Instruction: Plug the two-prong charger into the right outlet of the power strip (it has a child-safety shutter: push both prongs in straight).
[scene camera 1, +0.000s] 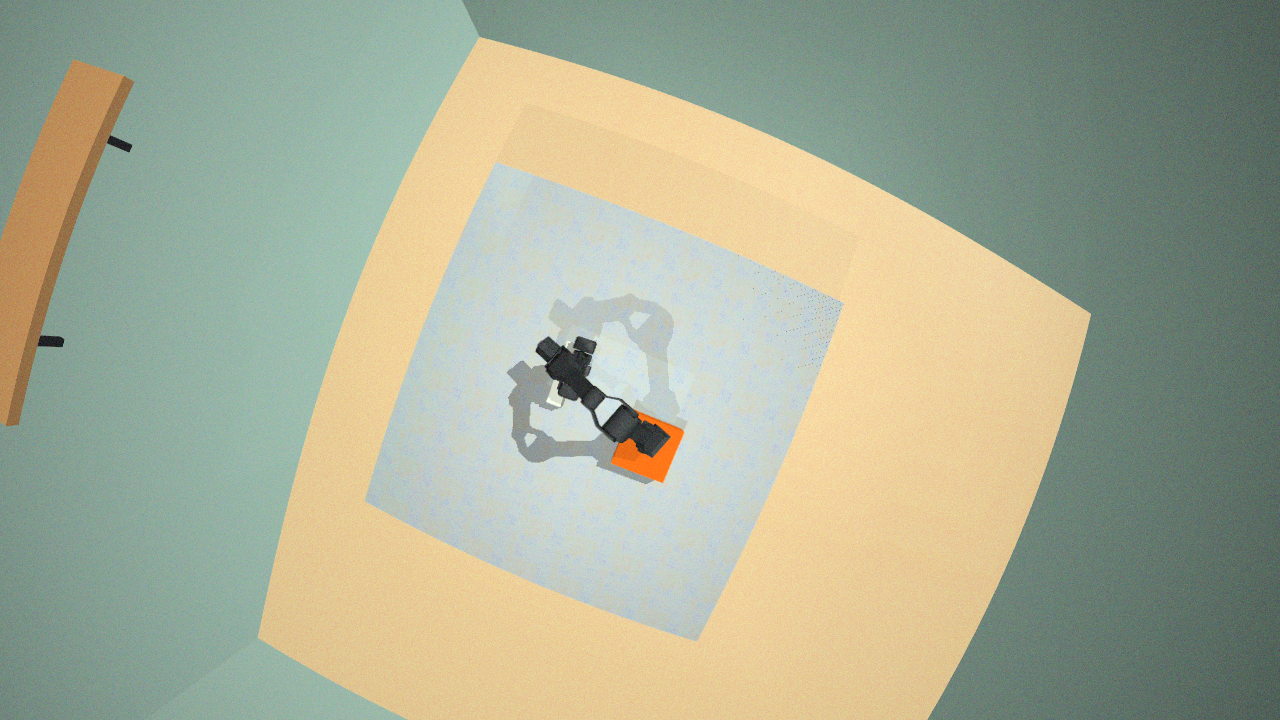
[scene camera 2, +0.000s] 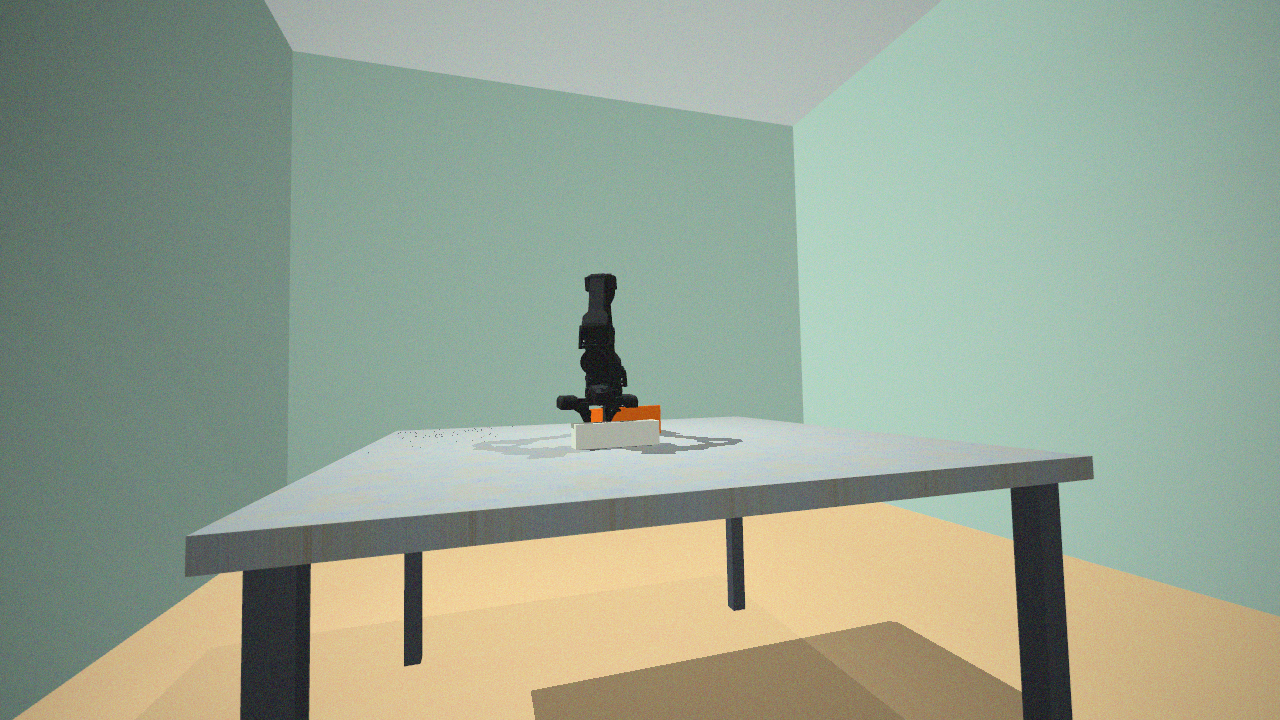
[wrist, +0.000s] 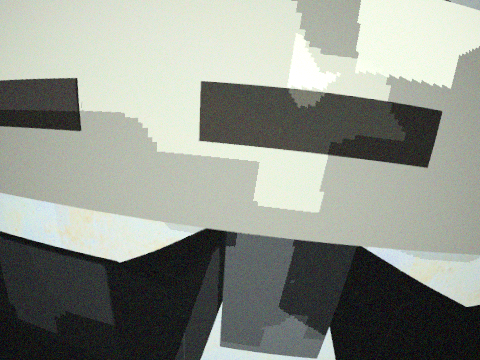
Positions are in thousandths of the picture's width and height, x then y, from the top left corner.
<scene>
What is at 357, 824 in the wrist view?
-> My gripper.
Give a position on a grey charger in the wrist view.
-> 578, 810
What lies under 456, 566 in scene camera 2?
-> My gripper.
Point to my gripper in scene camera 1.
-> At 455, 513
</scene>
